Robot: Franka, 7 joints.
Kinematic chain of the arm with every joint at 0, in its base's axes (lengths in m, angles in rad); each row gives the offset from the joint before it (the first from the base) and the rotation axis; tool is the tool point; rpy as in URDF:
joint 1: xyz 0 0 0.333 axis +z
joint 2: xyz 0 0 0 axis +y
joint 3: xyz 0 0 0.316 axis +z
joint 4: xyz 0.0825 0 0 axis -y
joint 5: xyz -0.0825 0 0.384 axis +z
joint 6: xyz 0 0 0 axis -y
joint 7: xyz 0.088 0 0 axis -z
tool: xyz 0 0 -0.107 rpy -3.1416 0 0
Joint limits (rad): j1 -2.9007..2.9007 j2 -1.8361..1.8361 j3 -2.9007..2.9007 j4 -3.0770..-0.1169 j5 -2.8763..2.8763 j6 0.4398..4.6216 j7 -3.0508..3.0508
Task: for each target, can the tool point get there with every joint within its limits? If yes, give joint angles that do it. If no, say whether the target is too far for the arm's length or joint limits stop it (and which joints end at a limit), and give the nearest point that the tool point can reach.
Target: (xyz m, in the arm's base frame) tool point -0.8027 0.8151 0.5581
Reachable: no: too far | nearest point -0.5906 0.5998 0.4986 | short by 0.308 m
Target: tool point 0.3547 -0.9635 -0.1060
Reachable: no: too far | nearest point 0.2725 -0.7402 -0.0043 | short by 0.259 m
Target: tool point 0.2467 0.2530 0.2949
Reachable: yes | joints 1.0426 -0.3387 -0.1246 -2.8492 1.3660 2.8019 -0.8792
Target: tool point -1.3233 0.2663 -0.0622
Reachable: no: too far | nearest point -0.8071 0.1624 0.0919 | short by 0.549 m
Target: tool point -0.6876 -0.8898 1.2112
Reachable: no: too far | nearest point -0.4134 -0.5350 0.8610 | short by 0.569 m
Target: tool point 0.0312 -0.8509 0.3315
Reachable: yes | joints -1.2175 1.4782 -1.1605 -0.6213 0.6497 2.8942 0.7515
